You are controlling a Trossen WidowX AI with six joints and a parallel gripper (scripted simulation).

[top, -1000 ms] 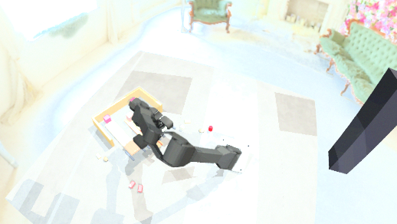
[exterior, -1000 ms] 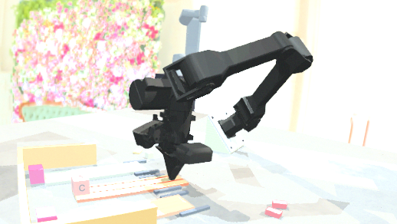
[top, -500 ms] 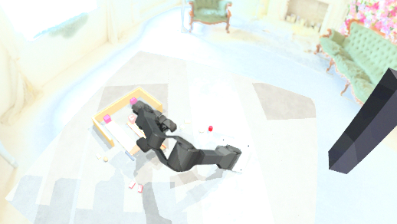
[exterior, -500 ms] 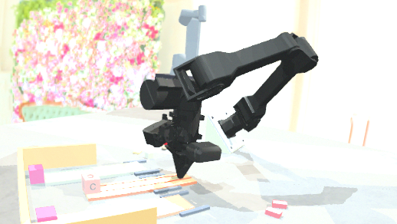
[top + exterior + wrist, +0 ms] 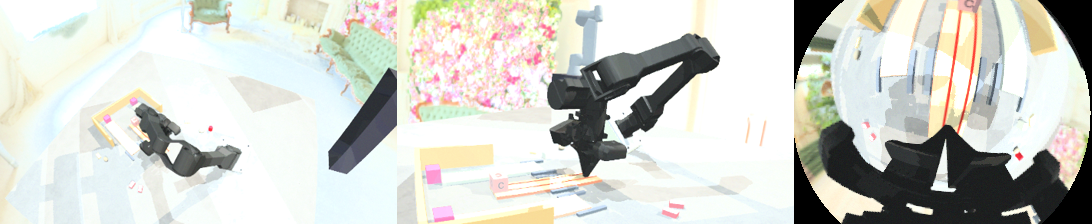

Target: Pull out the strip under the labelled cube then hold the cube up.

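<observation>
The strip lies 9 cm ahead of my gripper tip and 4 cm to the right of it. Round my gripper tip: red piece: 16 cm behind, 20 cm to the right, 1 cm above.
</observation>
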